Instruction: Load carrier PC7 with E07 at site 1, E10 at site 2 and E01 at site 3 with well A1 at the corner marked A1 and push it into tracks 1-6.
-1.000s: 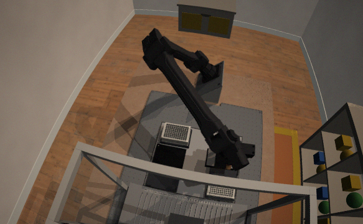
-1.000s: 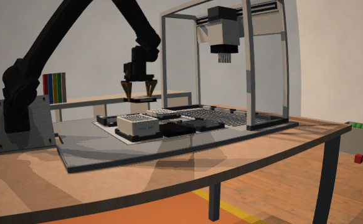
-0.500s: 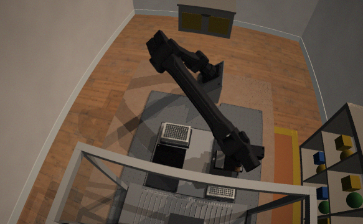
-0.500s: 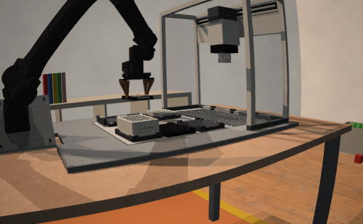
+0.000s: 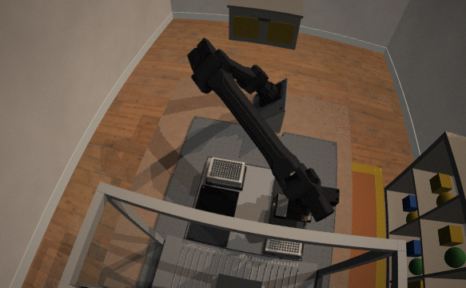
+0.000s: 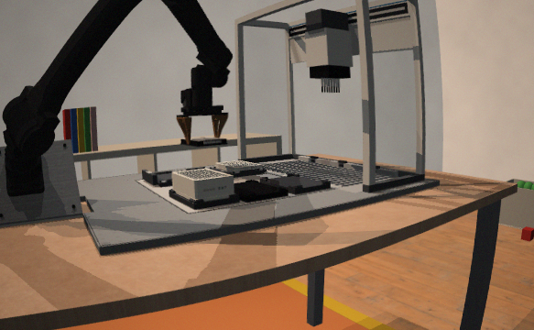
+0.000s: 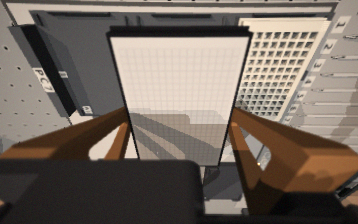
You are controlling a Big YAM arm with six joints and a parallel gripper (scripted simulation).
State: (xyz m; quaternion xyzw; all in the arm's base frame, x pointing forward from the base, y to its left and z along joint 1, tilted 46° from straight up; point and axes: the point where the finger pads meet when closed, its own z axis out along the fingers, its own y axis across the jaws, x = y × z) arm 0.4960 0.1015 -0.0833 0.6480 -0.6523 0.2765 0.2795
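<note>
My hand is 80 mm above the dark carrier PC7. From my hand the other things lie so: nest S1: 250 mm to the right, 120 mm behind, 90 mm below; 96-well plate E01: 100 mm ahead, 80 mm below; nest S2: 260 mm to the right, 90 mm below, 10 mm behind.
</note>
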